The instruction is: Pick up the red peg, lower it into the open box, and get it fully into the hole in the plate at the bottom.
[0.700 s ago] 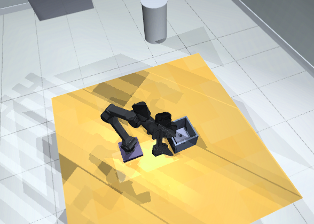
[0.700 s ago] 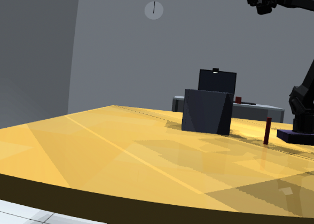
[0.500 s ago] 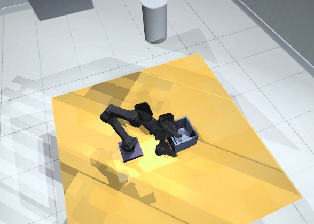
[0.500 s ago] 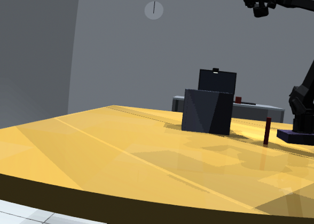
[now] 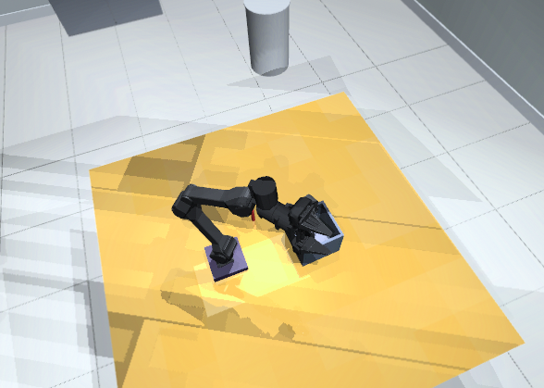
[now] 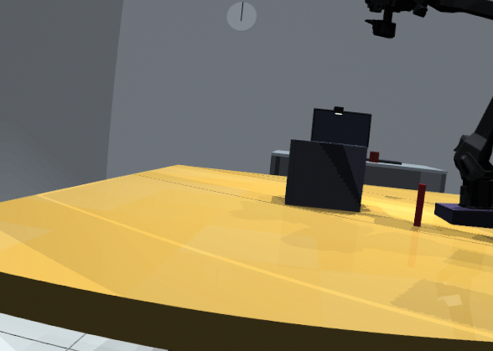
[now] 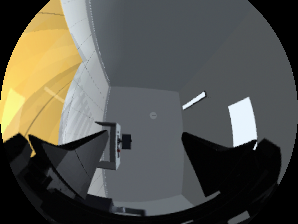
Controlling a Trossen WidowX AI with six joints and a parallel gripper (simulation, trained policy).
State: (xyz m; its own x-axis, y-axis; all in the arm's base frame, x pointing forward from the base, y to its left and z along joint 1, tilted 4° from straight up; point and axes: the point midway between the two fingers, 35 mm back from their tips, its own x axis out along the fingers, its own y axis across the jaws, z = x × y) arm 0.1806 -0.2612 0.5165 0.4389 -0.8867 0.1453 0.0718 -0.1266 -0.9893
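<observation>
The red peg is 5 cm behind my gripper tip, 41 cm to the left of it and 49 cm below it. Round my gripper tip: plate (11 cm ahead, 22 cm to the left, 49 cm below).
</observation>
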